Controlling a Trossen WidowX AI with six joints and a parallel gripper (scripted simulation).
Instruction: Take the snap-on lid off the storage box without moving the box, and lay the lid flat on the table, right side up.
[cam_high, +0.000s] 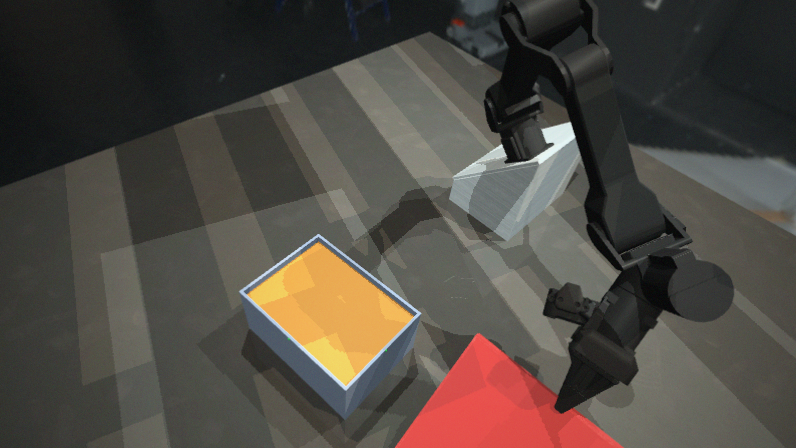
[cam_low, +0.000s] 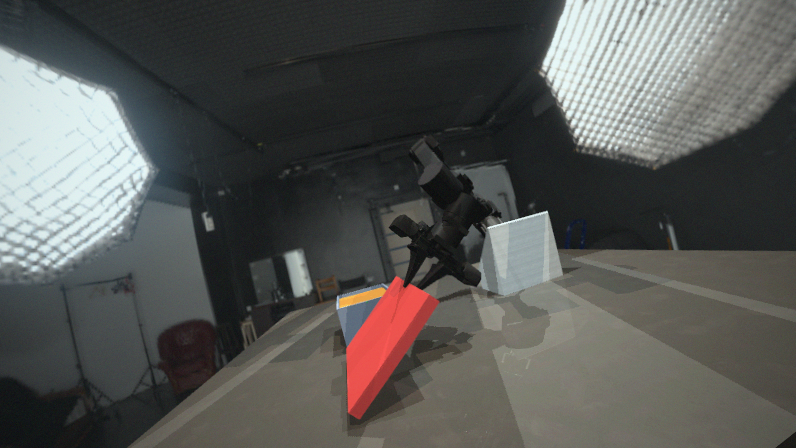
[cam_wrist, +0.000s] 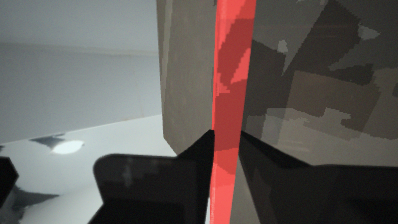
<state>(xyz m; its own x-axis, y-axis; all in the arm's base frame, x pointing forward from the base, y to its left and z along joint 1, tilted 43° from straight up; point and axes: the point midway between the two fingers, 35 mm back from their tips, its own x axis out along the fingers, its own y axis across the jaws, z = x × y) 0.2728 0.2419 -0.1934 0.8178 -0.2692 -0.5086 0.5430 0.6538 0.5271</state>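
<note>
My gripper tip is 6 cm short of the red lid, 1 cm to the right of it and 5 cm above it. Round my gripper tip: storage box (13 cm ahead, 29 cm to the right, 9 cm below).
</note>
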